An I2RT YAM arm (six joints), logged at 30 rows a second.
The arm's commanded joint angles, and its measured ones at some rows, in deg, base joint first. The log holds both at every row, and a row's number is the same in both.
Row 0, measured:
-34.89, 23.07, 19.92, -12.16, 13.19, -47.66
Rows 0 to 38, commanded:
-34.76, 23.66, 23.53, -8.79, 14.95, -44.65
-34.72, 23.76, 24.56, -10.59, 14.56, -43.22
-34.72, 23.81, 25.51, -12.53, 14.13, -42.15
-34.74, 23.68, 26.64, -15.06, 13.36, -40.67
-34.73, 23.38, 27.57, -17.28, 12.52, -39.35
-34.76, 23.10, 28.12, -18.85, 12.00, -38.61
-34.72, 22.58, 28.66, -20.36, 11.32, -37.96
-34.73, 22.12, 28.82, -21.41, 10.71, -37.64
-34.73, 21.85, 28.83, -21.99, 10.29, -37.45
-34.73, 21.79, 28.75, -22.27, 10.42, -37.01
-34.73, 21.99, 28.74, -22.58, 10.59, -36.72
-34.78, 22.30, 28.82, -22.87, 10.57, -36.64
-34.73, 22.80, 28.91, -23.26, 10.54, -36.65
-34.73, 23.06, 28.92, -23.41, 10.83, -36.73
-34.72, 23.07, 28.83, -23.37, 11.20, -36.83
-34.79, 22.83, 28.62, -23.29, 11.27, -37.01
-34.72, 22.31, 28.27, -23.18, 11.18, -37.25
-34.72, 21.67, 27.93, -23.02, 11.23, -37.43
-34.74, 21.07, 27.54, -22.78, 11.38, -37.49
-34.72, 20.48, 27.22, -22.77, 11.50, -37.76
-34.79, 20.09, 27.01, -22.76, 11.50, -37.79
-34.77, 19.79, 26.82, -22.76, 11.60, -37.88
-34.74, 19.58, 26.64, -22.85, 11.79, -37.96
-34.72, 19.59, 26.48, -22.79, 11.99, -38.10
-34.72, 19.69, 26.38, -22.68, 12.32, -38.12
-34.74, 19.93, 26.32, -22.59, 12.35, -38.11
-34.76, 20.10, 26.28, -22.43, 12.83, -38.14
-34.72, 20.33, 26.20, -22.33, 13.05, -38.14
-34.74, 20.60, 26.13, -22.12, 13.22, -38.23
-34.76, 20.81, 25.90, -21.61, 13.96, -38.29
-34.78, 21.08, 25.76, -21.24, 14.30, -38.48
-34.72, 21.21, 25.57, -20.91, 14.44, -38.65
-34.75, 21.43, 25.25, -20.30, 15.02, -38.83
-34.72, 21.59, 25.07, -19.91, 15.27, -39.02
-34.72, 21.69, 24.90, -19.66, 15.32, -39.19
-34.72, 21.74, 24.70, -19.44, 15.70, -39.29
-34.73, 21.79, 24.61, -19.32, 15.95, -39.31
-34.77, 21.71, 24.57, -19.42, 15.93, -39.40
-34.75, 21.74, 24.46, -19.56, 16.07, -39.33
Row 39, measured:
-34.89, 21.74, 25.02, -21.41, 14.94, -39.29
